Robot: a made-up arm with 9 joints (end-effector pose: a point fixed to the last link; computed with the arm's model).
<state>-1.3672 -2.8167 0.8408 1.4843 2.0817 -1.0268 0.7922 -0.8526 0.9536</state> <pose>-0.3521 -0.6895 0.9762 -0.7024 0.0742 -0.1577 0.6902</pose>
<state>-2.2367 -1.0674 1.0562 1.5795 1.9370 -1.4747 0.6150 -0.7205 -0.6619</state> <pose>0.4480 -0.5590 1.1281 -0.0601 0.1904 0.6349 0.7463</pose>
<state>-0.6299 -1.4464 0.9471 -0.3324 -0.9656 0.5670 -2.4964 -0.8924 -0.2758</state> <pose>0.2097 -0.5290 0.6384 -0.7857 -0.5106 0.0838 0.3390</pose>
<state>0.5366 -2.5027 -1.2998 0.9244 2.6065 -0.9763 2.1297 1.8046 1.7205</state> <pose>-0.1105 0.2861 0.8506 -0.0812 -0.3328 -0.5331 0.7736</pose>
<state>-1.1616 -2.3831 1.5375 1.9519 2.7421 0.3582 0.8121 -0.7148 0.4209</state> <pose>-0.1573 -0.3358 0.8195 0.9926 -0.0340 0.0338 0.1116</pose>
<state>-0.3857 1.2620 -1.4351 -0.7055 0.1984 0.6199 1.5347 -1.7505 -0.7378</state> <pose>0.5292 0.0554 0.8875 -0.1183 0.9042 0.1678 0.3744</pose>
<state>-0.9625 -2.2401 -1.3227 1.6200 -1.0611 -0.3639 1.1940 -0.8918 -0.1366</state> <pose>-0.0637 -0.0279 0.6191 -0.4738 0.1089 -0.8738 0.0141</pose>
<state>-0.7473 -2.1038 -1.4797 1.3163 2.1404 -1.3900 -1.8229 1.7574 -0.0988</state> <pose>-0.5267 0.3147 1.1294 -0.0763 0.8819 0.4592 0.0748</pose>
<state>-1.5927 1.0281 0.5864 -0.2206 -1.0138 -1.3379 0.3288 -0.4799 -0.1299</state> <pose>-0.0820 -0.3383 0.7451 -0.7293 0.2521 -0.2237 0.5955</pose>
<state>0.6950 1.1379 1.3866 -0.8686 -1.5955 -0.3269 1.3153 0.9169 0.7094</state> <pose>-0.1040 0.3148 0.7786 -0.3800 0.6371 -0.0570 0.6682</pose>
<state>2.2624 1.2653 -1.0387 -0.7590 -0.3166 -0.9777 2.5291 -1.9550 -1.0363</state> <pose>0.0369 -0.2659 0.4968 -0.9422 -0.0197 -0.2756 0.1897</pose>
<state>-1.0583 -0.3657 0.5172 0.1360 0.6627 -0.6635 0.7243 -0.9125 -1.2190</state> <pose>0.0201 -0.6885 0.5635 0.3781 -0.1814 0.0111 0.9078</pose>
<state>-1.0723 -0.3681 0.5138 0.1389 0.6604 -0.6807 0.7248 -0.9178 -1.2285</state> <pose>0.0138 -0.6899 0.5708 0.3715 -0.1901 0.0060 0.9087</pose>
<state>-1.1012 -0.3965 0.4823 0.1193 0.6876 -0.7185 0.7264 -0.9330 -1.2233</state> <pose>-0.0092 -0.6961 0.5919 0.3615 -0.2004 -0.0111 0.9105</pose>
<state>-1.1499 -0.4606 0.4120 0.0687 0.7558 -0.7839 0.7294 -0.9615 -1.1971</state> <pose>-0.0570 -0.7013 0.6305 0.3482 -0.2163 -0.0447 0.9110</pose>
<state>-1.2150 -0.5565 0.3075 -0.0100 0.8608 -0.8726 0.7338 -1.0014 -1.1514</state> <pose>-0.1290 -0.6900 0.6785 0.3356 -0.2448 -0.0923 0.9050</pose>
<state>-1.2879 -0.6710 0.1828 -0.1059 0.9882 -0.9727 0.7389 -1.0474 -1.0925</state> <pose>-0.2127 -0.6494 0.7175 0.3291 -0.2903 -0.1431 0.8871</pose>
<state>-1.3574 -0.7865 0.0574 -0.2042 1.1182 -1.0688 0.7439 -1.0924 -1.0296</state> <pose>-0.2869 -0.5843 0.7318 0.3314 -0.3485 -0.1832 0.8574</pose>
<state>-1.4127 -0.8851 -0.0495 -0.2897 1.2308 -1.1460 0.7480 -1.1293 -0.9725</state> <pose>-0.3355 -0.5159 0.7224 0.3401 -0.4052 -0.2051 0.8235</pose>
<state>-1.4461 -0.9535 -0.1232 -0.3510 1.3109 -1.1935 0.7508 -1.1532 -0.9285</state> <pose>-0.3589 -0.4659 0.7046 0.3509 -0.4452 -0.2117 0.7961</pose>
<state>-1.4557 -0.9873 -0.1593 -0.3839 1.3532 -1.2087 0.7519 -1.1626 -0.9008</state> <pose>-0.3669 -0.4427 0.6921 0.3604 -0.4614 -0.2117 0.7826</pose>
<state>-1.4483 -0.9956 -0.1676 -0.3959 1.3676 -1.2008 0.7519 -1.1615 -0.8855</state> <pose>-0.3684 -0.4400 0.6873 0.3682 -0.4589 -0.2104 0.7807</pose>
